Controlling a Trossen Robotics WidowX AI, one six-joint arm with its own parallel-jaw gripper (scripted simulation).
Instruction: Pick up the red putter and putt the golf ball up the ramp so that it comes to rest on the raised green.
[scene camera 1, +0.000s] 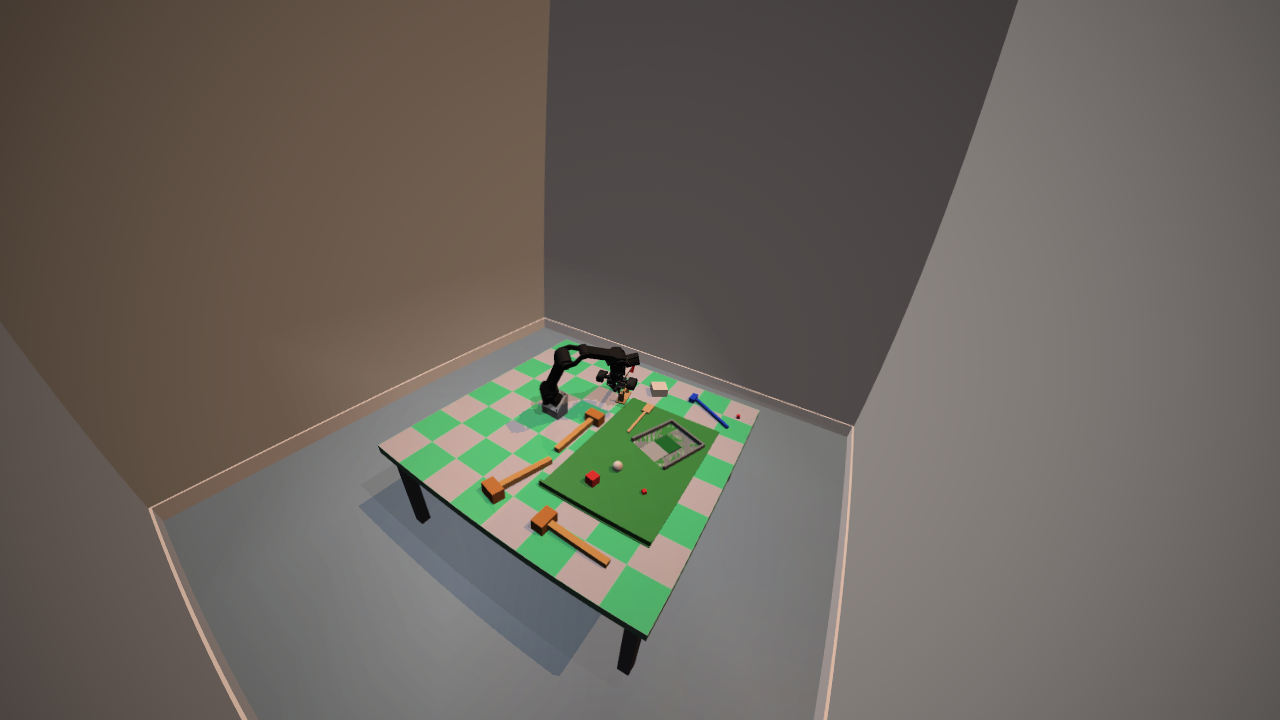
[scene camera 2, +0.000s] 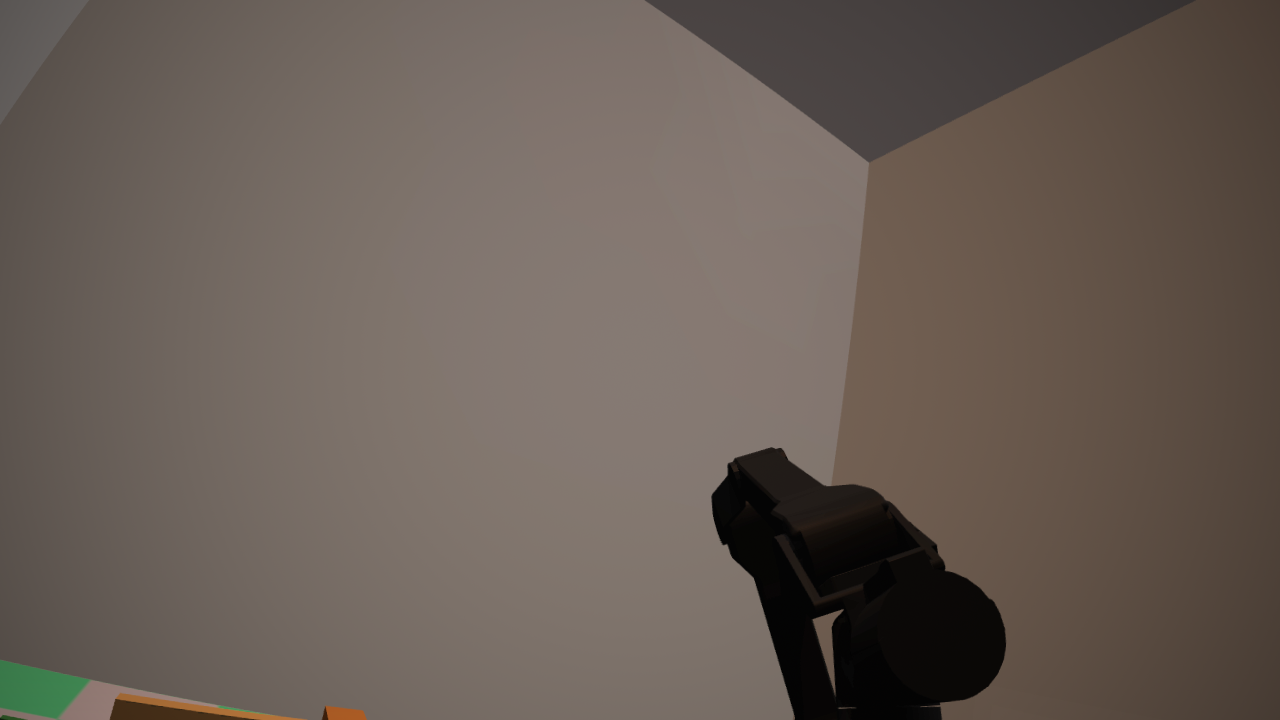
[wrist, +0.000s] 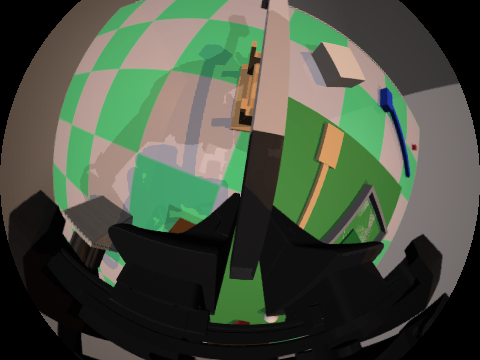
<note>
My gripper (wrist: 247, 200) holds a red putter. Further things: a dark green mat (scene camera 1: 618, 495).
The dark green mat is seen too in the wrist view (wrist: 356, 167).
</note>
